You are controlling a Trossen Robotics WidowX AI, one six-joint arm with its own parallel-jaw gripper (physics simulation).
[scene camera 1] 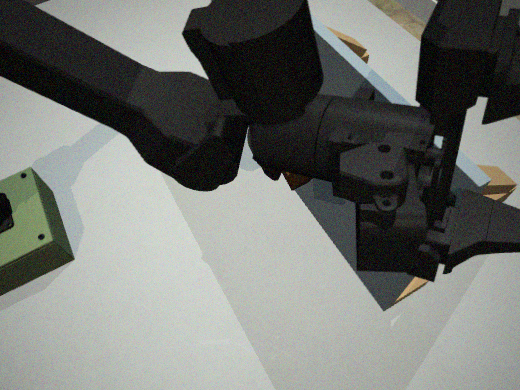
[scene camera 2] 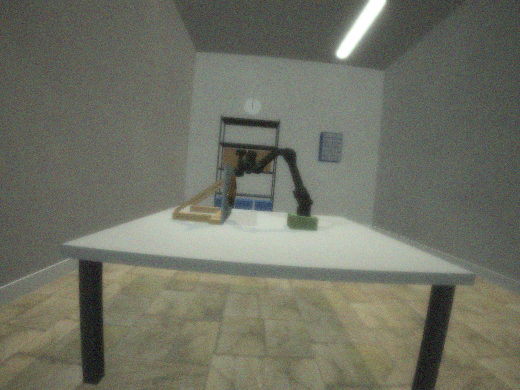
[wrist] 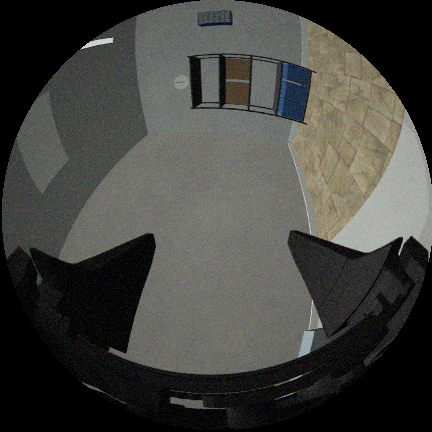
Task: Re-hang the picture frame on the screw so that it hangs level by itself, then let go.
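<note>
Open, the gripper (wrist: 223, 239) appears in the wrist view. It touches a grey wall panel (scene camera 1: 337, 216), which is in sight of scene camera 1 together with a wooden stand (scene camera 1: 417, 283). Scene camera 2 has the wooden stand (scene camera 2: 215, 219) as well.
</note>
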